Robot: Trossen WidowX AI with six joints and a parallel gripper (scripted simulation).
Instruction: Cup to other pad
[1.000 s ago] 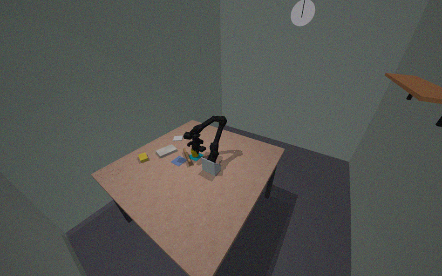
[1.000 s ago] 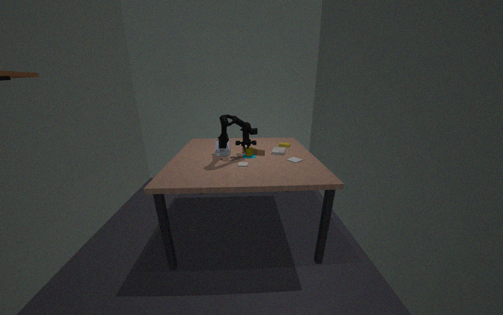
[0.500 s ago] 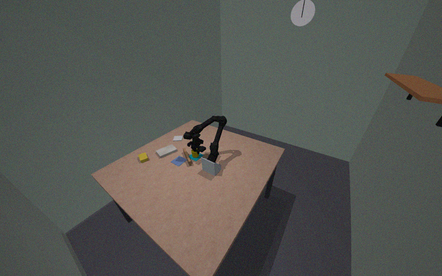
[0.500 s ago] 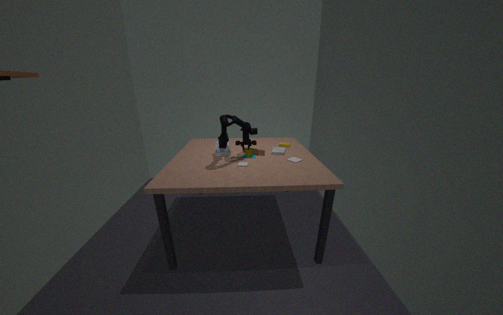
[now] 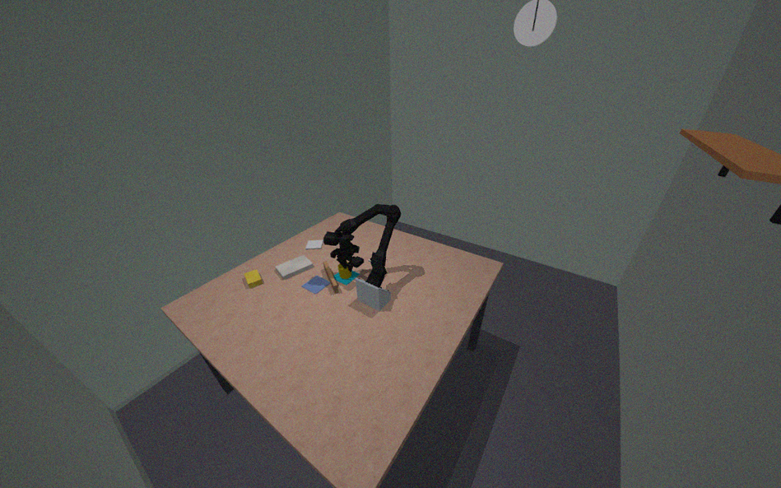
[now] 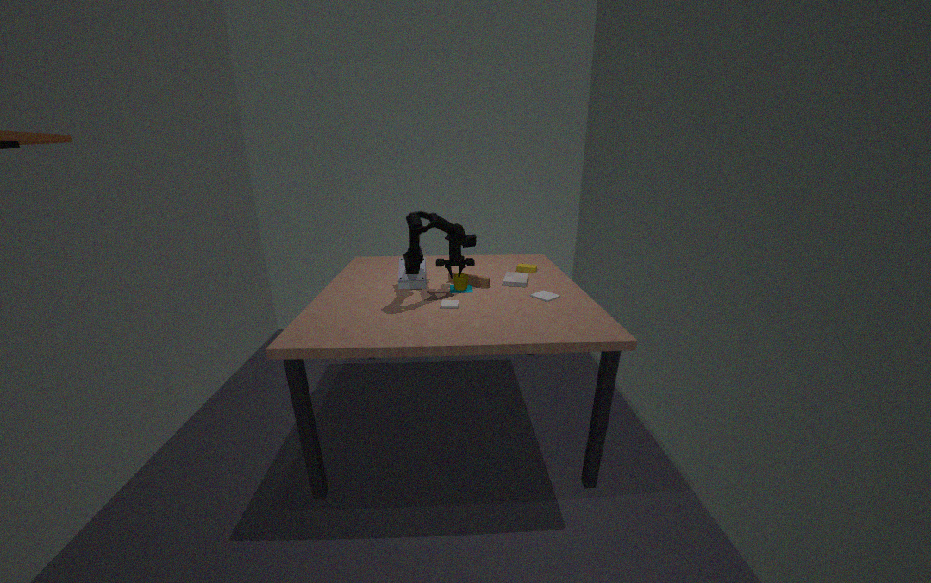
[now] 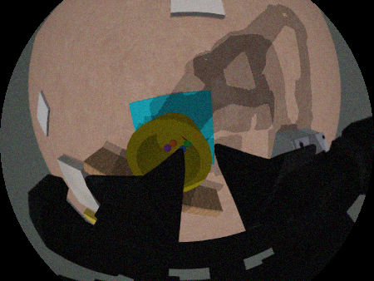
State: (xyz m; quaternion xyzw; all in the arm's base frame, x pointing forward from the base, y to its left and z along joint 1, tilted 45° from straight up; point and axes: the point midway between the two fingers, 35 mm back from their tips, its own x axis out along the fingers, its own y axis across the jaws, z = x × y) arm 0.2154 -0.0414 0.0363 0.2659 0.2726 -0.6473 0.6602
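My gripper tip is now 20 mm short of the yellow cup and 20 mm above it. Also, from my gripper tip: wooden bar 70 mm to the left, 70 mm ahead, 40 mm below; then small white tile 220 mm to the right, 50 mm below, 30 mm behind; then teal pad 60 mm below, 30 mm ahead.
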